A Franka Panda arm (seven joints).
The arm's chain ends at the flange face. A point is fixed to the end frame.
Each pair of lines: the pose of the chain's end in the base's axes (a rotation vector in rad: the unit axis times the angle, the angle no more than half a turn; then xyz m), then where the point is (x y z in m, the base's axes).
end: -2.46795 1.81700 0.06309 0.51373 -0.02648 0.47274
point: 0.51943 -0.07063 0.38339
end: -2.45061 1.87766 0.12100 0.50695 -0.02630 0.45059
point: 0.50694 -0.07031 0.36099
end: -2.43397 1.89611 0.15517 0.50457 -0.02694 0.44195
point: 0.50227 -0.06972 0.35178
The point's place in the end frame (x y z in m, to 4 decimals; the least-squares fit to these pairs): 0.0507 0.0109 0.0853
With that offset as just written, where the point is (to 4 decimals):
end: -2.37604 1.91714 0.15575 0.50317 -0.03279 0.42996
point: 0.5009 -0.0732 0.3387
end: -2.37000 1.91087 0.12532 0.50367 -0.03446 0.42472
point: 0.5034 -0.0753 0.3336
